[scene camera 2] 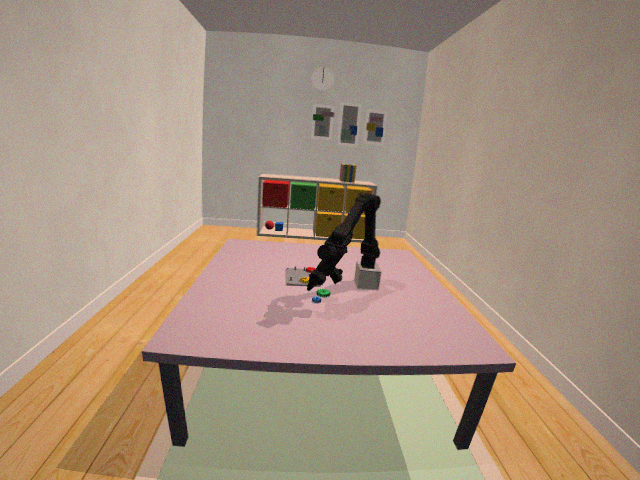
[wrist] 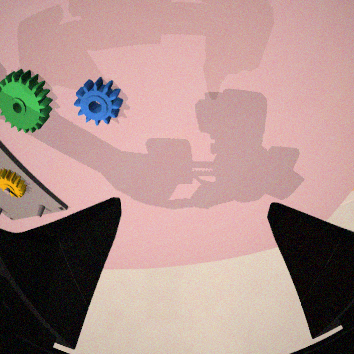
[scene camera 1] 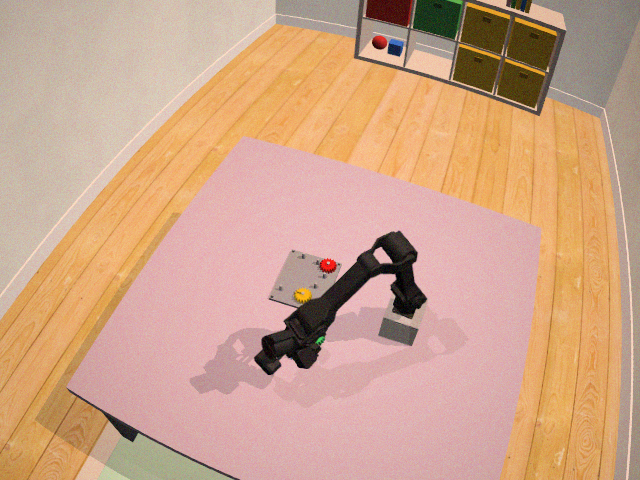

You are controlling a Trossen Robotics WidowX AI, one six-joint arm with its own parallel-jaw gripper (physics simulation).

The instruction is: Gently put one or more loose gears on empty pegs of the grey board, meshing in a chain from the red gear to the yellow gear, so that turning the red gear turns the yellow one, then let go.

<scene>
The gripper (scene camera 1: 271, 350) is open, holding nothing. Also in view: a blue gear (wrist: 89, 93). On the table rests a green gear (wrist: 31, 104).
The gripper shows as well in the wrist view (wrist: 198, 208).
</scene>
